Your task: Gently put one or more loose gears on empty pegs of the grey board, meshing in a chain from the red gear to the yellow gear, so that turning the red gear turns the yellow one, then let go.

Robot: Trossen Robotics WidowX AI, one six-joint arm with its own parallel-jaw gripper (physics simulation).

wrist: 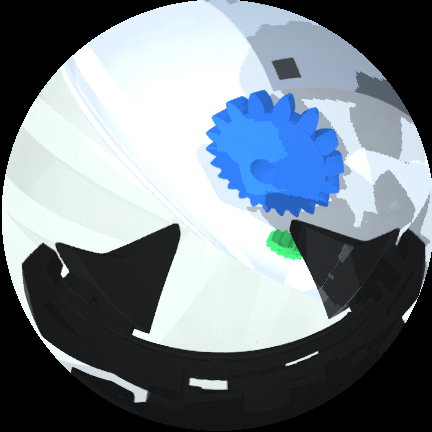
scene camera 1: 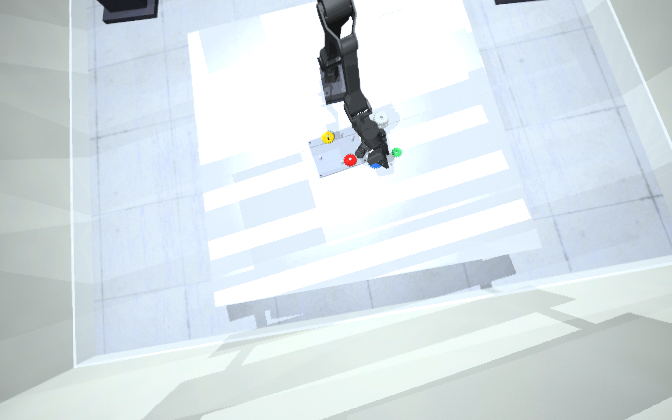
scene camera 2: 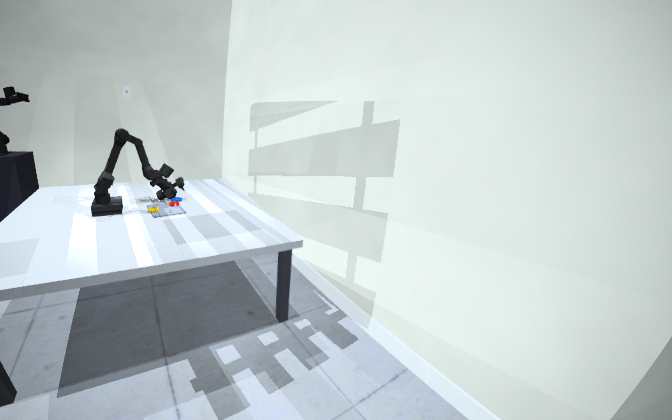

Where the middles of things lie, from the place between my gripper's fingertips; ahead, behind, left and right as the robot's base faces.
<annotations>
I see the blue gear [wrist: 304, 165] 50 mm to the right of my hand, 20 mm below it and 10 mm behind it. Also, from my hand: grey board [scene camera 1: 332, 154] 200 mm to the right, 70 mm behind, 30 mm below.
</annotations>
